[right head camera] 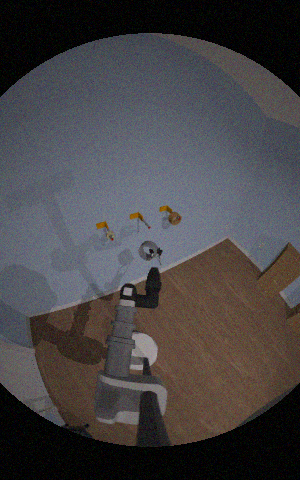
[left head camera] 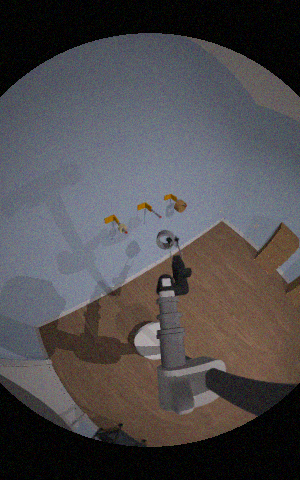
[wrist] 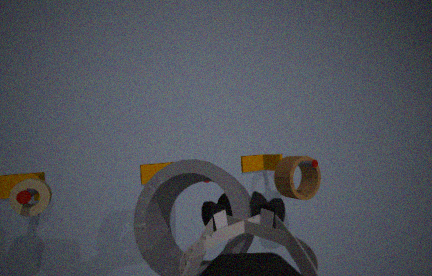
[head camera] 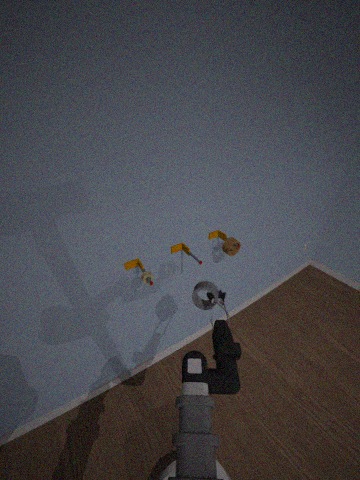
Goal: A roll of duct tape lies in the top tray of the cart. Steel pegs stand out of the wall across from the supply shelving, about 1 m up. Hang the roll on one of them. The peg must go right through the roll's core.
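Where they show: gripper, between the fingertips: [right head camera: 155, 247] [left head camera: 171, 235] [wrist: 242, 207] [head camera: 215, 290]; robot's base, origin of its link: [right head camera: 136, 349] [left head camera: 154, 339].
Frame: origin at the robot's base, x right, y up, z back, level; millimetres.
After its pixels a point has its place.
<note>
The grey duct tape roll [head camera: 196, 295] @[x 13, y 968, z -577 mm] [left head camera: 160, 240] @[x 21, y 952, z -582 mm] [right head camera: 143, 250] @[x 22, y 959, z -579 mm] [wrist: 147, 225] @[x 6, y 980, z -552 mm] is upright, its core facing the wall. My gripper [head camera: 216, 297] @[x 89, y 985, z -585 mm] [left head camera: 173, 240] @[x 89, y 985, z -585 mm] [right head camera: 155, 252] @[x 89, y 985, z -585 mm] [wrist: 242, 207] @[x 89, y 985, z -585 mm] is shut on the roll's right wall, one finger inside the core. The bare middle peg [head camera: 195, 257] @[x 15, y 1001, z -784 mm] [left head camera: 156, 214] @[x 18, y 997, z -770 mm] [right head camera: 145, 223] @[x 13, y 1000, z -780 mm] has a red tip and a yellow bracket [wrist: 154, 173]. In the head view the roll appears below this tip. In the wrist view the red tip [wrist: 206, 180] shows at the upper inner edge of the core; the roll hides the peg's shaft.
A small pale roll [head camera: 146, 277] @[x -200, y 1004, z -644 mm] [wrist: 44, 197] @[x -179, y 988, z -658 mm] hangs on the left peg. A brown roll [head camera: 231, 246] @[x 206, y 993, z -886 mm] [wrist: 285, 177] @[x 188, y 970, z -890 mm] hangs on the right peg. A wooden box-like object [left head camera: 280, 246] @[x 1996, y 548, z -723 mm] [right head camera: 285, 267] @[x 1991, y 563, z -731 mm] stands at the right by the wall corner. Arm shadows fall on the wall.
</note>
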